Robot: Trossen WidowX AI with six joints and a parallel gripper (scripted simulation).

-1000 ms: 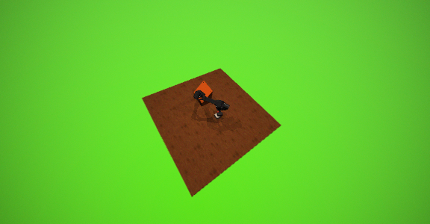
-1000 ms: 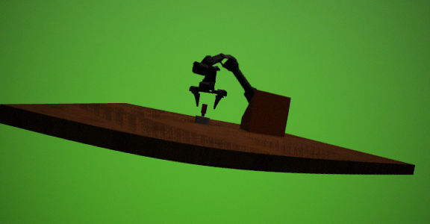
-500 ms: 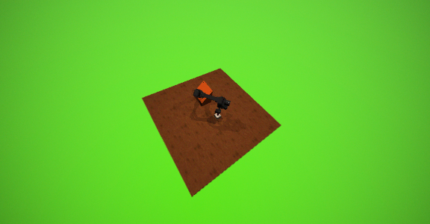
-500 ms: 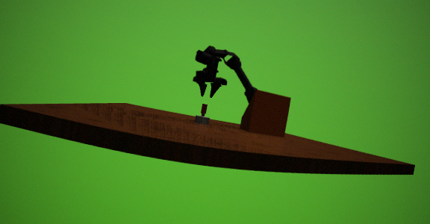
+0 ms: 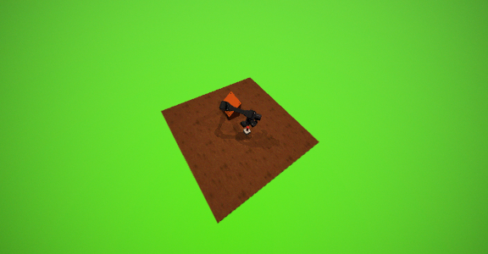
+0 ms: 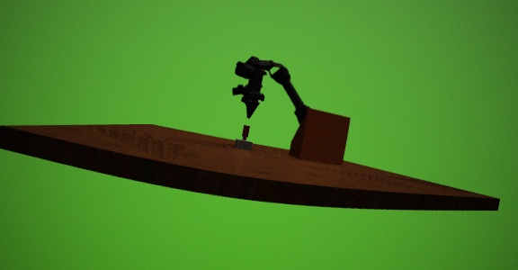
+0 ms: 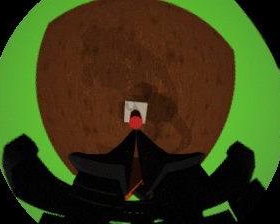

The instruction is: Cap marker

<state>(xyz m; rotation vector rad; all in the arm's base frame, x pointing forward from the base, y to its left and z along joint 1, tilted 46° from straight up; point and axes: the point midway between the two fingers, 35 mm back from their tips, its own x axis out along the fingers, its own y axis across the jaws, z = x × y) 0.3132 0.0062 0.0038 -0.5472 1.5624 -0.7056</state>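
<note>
My gripper tip is now 5 cm above the red marker cap.
</note>
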